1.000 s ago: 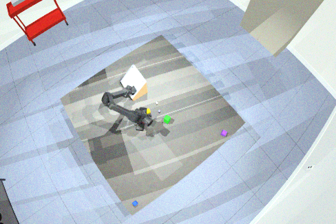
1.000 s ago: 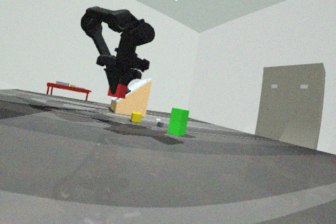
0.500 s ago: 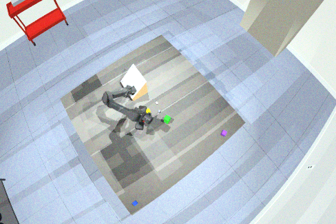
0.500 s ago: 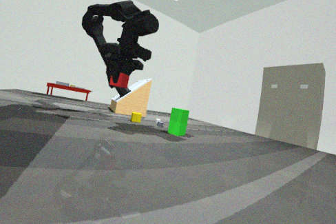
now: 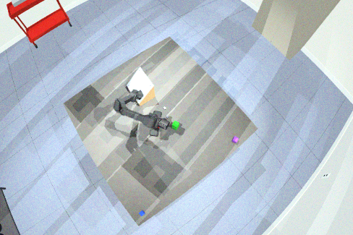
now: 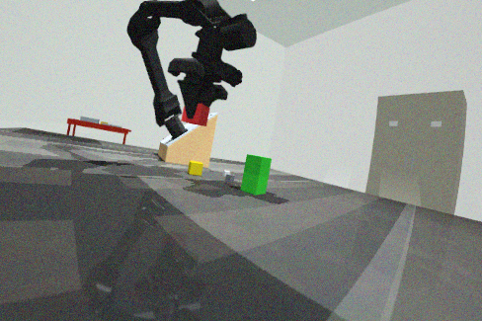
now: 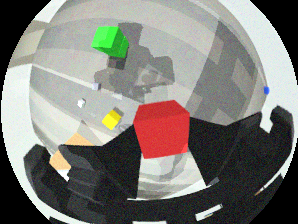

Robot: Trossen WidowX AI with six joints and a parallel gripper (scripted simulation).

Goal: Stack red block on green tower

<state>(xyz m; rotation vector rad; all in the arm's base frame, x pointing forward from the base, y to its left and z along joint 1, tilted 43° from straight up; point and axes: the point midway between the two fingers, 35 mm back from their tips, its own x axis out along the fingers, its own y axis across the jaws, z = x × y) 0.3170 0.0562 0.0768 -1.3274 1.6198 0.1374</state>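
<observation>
Now: gripper tip 13 cm to the right of the small grey piece, 12 cm above it and 7 cm past it. From my gripper tip the other things lie so: red block 1 cm above; then yellow block 12 cm below, 12 cm behind, 4 cm to the left; then purple block 52 cm to the left, 39 cm ahead, 11 cm below.
</observation>
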